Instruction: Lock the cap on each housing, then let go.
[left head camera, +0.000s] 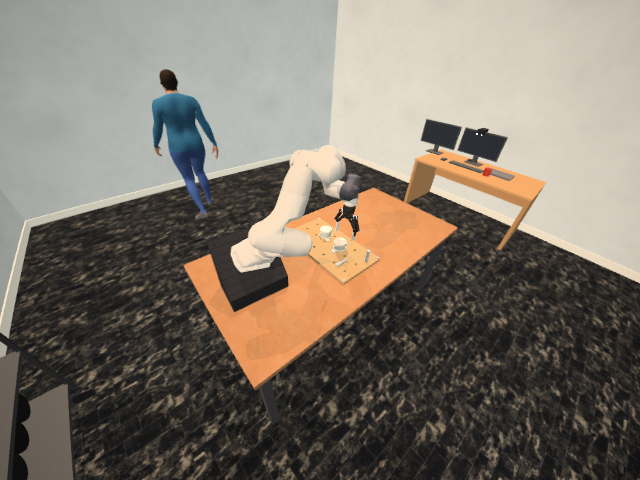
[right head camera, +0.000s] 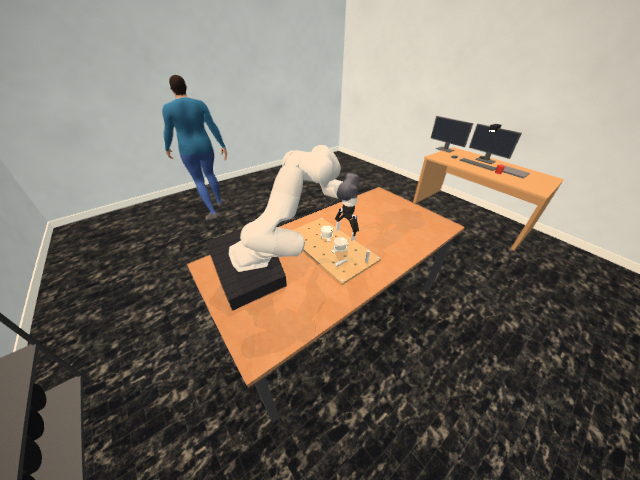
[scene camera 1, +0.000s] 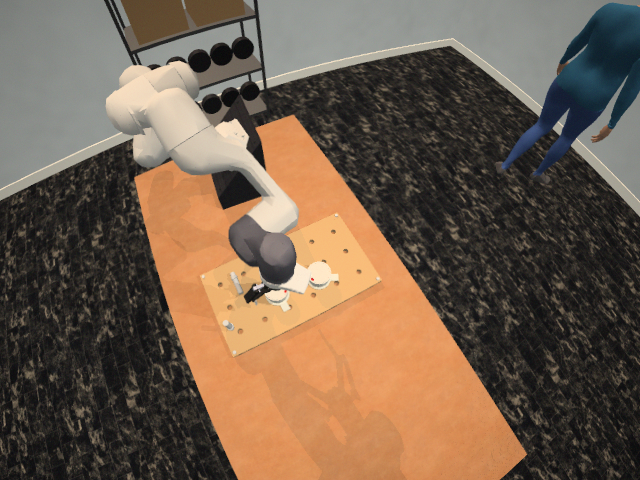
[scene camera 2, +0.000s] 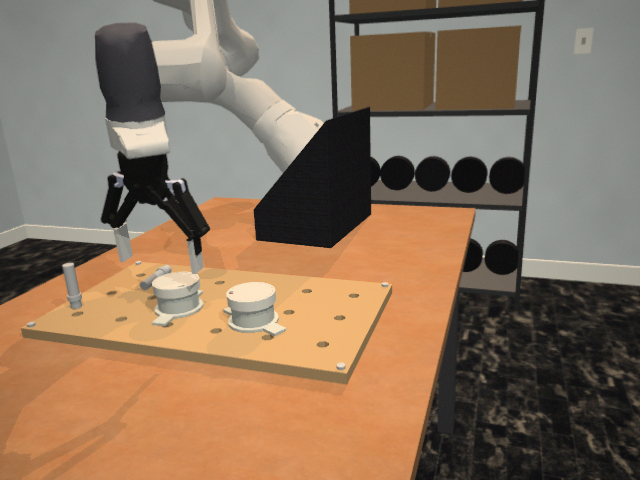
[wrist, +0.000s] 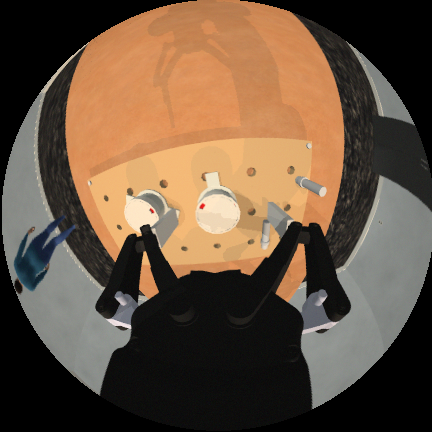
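Two round grey housings stand on a tan holed board (scene camera 2: 170, 341) (wrist: 165, 160), each with a white cap on top. The cap (left head camera: 339, 242) (scene camera 2: 175, 282) (wrist: 217, 215) nearer the metal pins has a red mark on its rim in the wrist view. The other cap (left head camera: 325, 229) (scene camera 1: 320, 273) (scene camera 2: 251, 294) (wrist: 141, 213) also shows a red mark. Whether either cap is locked cannot be told. My gripper (left head camera: 345, 232) (scene camera 2: 159, 264) (wrist: 220, 213) is open and empty, pointing down above the board by the pin-side cap. In scene camera 1 the arm partly hides that cap.
An upright metal pin (scene camera 2: 72, 286) (wrist: 311, 186) stands at one end of the board. Another pin (scene camera 2: 156, 276) (wrist: 265, 234) lies behind the pin-side housing. A black wedge-shaped base (scene camera 2: 299, 222) stands on the orange table. A person (left head camera: 180, 124) stands beyond the table.
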